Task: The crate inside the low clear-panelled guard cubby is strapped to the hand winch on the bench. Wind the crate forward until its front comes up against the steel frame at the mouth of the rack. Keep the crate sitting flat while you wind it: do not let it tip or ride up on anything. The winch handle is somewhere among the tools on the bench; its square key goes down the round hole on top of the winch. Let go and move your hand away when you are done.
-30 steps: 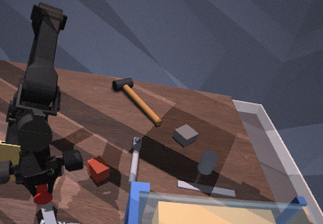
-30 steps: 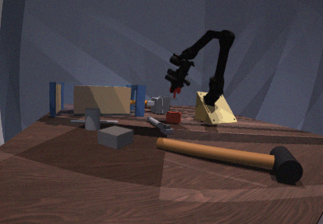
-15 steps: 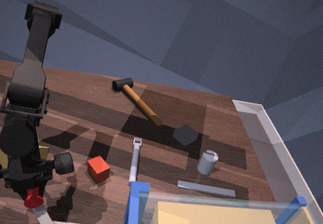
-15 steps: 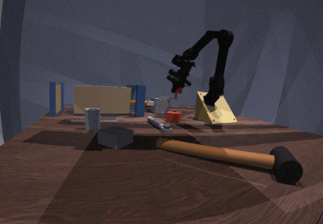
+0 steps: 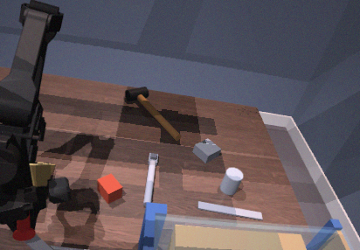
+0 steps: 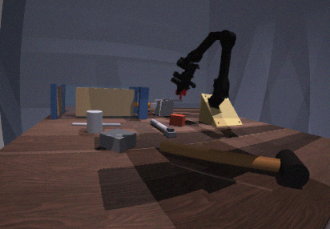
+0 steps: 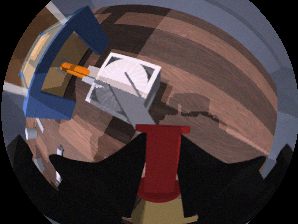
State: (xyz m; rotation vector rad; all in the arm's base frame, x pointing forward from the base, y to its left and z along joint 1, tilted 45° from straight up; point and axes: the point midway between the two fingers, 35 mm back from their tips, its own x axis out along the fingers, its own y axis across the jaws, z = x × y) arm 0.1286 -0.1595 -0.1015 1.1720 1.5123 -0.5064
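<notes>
Now: gripper tip 10 cm above the grey winch, 7 cm short of it and 4 cm to the left of it. Round my gripper tip: flat grey bar 46 cm ahead, 28 cm to the left, 13 cm below; red grip 2 cm to the left, 1 cm behind; winch handle 3 cm below, 3 cm ahead.
</notes>
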